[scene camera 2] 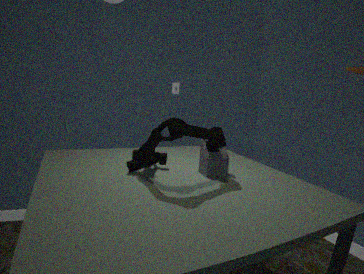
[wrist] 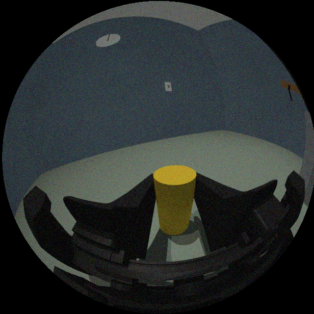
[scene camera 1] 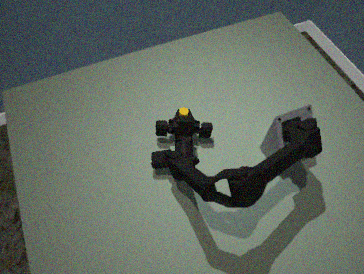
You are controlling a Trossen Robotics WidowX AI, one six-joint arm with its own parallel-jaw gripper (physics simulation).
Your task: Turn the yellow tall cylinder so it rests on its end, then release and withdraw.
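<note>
The yellow tall cylinder (scene camera 1: 184,111) (wrist: 174,201) is upright between the fingers of my gripper (scene camera 1: 184,114) (wrist: 172,176). In the wrist view its round top end faces up and its lower end is close to the table, with a shadow beside it; whether it touches the table I cannot tell. In scene camera 1 its round top shows at the gripper's tip. My gripper is shut on the cylinder, one dark finger on each side. In scene camera 2 the gripper (scene camera 2: 134,170) is low over the table and the cylinder is hidden.
The greenish table (scene camera 1: 90,110) (scene camera 2: 90,215) bears the arm. The arm's grey base block (scene camera 1: 272,137) (scene camera 2: 214,162) stands to the right of the gripper in both scene views. The arm bends between base and gripper, and its shadows fall on the table.
</note>
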